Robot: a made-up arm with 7 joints. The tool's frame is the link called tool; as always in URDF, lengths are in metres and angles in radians.
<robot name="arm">
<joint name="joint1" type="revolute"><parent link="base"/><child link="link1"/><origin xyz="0 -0.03 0.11"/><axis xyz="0 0 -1"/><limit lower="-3.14" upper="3.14" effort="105" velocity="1.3"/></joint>
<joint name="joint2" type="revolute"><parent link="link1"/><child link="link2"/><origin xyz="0.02 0 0.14"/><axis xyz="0 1 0"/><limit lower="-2.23" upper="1.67" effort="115" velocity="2.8"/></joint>
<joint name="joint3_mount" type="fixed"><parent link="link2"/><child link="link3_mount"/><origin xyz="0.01 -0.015 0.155"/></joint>
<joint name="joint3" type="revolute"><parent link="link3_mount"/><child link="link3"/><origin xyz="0.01 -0.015 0.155"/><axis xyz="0 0 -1"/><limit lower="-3.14" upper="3.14" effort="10" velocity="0.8"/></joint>
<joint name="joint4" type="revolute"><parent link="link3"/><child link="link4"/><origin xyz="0.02 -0.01 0.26"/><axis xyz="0 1 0"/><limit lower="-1.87" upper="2.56" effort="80" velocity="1.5"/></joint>
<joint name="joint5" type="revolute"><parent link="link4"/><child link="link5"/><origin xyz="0.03 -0.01 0.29"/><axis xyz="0 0 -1"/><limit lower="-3.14" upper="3.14" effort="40" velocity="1.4"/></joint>
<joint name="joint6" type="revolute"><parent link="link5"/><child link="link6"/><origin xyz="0 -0.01 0.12"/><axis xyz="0 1 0"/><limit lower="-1.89" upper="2.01" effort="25" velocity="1.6"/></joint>
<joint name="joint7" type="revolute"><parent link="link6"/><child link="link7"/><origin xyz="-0.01 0.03 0.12"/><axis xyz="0 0 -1"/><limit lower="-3.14" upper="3.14" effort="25" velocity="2.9"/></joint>
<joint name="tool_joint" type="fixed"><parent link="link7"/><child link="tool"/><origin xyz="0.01 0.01 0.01" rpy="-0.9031 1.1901 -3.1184"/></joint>
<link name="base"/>
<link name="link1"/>
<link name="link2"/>
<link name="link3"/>
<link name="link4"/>
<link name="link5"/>
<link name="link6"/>
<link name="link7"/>
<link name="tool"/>
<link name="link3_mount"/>
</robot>
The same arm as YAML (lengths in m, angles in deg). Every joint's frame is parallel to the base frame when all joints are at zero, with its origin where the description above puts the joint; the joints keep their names.
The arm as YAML. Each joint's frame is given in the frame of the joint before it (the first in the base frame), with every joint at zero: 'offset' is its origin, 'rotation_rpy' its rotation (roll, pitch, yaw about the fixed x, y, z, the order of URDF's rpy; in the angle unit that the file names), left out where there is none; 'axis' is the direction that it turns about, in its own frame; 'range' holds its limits. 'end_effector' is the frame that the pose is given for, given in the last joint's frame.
length_unit: m
angle_unit: deg
chain:
  - id: joint1
    offset: [0.0, -0.03, 0.11]
    axis: "-z"
    range: [-179.91, 179.91]
  - id: joint2
    offset: [0.02, 0.0, 0.14]
    axis: "+y"
    range: [-127.77, 95.68]
  - id: joint3
    offset: [0.02, -0.03, 0.31]
    axis: "-z"
    range: [-179.91, 179.91]
  - id: joint4
    offset: [0.02, -0.01, 0.26]
    axis: "+y"
    range: [-107.14, 146.68]
  - id: joint5
    offset: [0.03, -0.01, 0.29]
    axis: "-z"
    range: [-179.91, 179.91]
  - id: joint6
    offset: [0.0, -0.01, 0.12]
    axis: "+y"
    range: [-108.29, 115.16]
  - id: joint7
    offset: [-0.01, 0.03, 0.12]
    axis: "-z"
    range: [-179.91, 179.91]
end_effector:
  offset: [0.01, 0.01, 0.01]
  rotation_rpy: [-51.74, 68.19, -178.67]

